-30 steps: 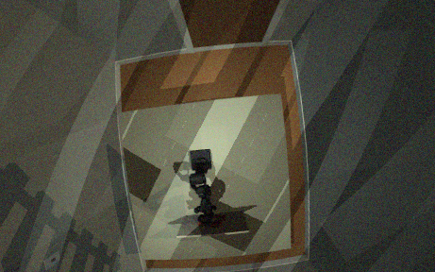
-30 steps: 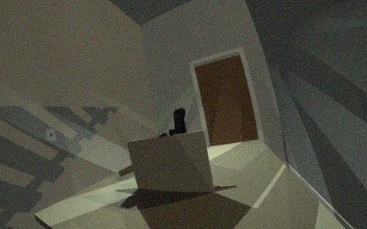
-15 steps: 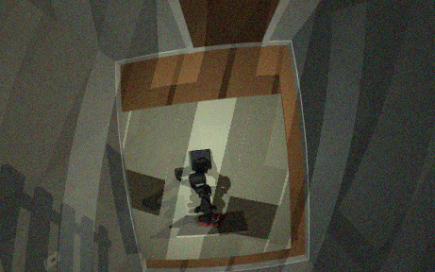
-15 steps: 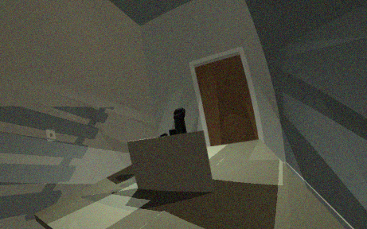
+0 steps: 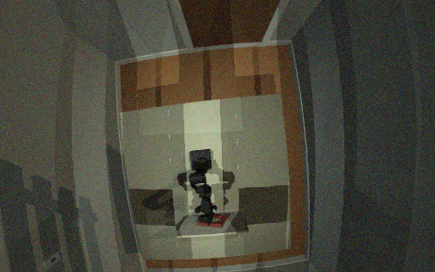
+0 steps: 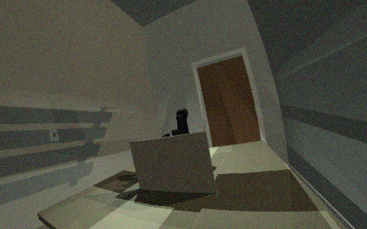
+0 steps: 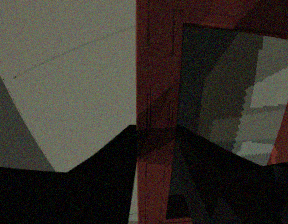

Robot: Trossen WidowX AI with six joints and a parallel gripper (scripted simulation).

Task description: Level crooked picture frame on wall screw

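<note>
My gripper tip is now 5 cm above the picture frame, 2 cm to the right of it and 1 cm short of it. The rest, counted from my gripper tip: wall panel 6 cm below, 2 cm to the left, 2 cm ahead.
</note>
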